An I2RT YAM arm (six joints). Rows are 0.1 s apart.
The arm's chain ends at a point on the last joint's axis. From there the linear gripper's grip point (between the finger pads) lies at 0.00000 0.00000 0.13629 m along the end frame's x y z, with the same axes.
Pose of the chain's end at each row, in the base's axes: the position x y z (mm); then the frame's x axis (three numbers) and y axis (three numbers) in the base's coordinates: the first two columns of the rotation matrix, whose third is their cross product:
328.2, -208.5, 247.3, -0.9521, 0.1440, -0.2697, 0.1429, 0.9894, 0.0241
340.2, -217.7, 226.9, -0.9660, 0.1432, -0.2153, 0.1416, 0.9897, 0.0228
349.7, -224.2, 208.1, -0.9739, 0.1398, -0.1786, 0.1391, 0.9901, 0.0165
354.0, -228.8, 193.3, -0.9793, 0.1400, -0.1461, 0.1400, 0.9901, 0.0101
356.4, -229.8, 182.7, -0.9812, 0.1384, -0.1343, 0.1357, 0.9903, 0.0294
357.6, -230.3, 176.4, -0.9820, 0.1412, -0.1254, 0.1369, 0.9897, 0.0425
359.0, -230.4, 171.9, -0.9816, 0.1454, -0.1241, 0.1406, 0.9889, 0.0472
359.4, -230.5, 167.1, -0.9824, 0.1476, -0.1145, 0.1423, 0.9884, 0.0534
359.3, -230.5, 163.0, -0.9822, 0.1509, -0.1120, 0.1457, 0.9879, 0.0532
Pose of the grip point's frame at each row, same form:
365.0, -210.6, 116.1, -0.9521, 0.1440, -0.2697, 0.1429, 0.9894, 0.0241
369.7, -218.9, 93.8, -0.9660, 0.1432, -0.2153, 0.1416, 0.9897, 0.0228
374.1, -225.4, 74.0, -0.9739, 0.1398, -0.1786, 0.1391, 0.9901, 0.0165
373.9, -230.2, 58.5, -0.9793, 0.1400, -0.1461, 0.1400, 0.9901, 0.0101
375.1, -228.4, 47.7, -0.9812, 0.1384, -0.1343, 0.1357, 0.9903, 0.0294
375.3, -227.0, 41.3, -0.9820, 0.1412, -0.1254, 0.1369, 0.9897, 0.0425
376.7, -226.5, 36.8, -0.9816, 0.1454, -0.1241, 0.1406, 0.9889, 0.0472
375.9, -225.6, 31.9, -0.9824, 0.1476, -0.1145, 0.1423, 0.9884, 0.0534
375.5, -225.6, 27.8, -0.9822, 0.1509, -0.1120, 0.1457, 0.9879, 0.0532

